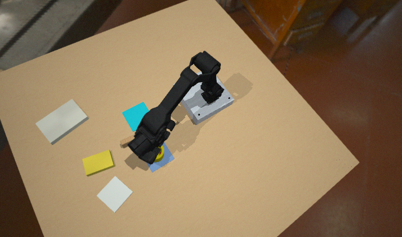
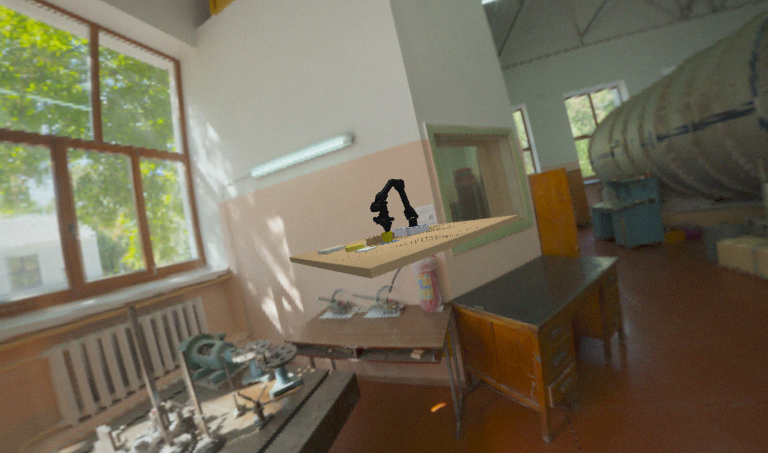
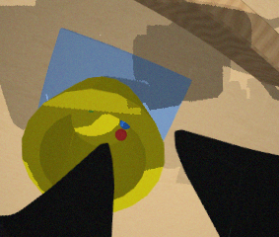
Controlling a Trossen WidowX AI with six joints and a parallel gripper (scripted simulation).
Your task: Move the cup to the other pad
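The cup lies 20 mm ahead of my gripper tip, 10 mm to the left of it and 30 mm below it. From my gripper tip the other things lie so: thin wooden bar 10 mm ahead, 90 mm to the right, 50 mm below; red marble 20 mm to the left, 50 mm below; blue pad 20 mm ahead, 10 mm to the left, 70 mm below.
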